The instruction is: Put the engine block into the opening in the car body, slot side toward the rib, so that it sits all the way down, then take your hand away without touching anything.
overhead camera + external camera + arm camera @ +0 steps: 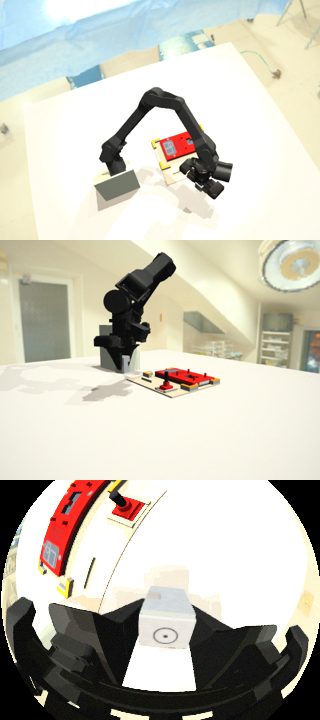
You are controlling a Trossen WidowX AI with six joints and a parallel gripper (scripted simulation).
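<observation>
My gripper tip is 80 mm short of the black post, 100 mm to the right of it and 40 mm above it. From my gripper tip the other things lie so: engine block (10 mm to the left, 10 mm above).
</observation>
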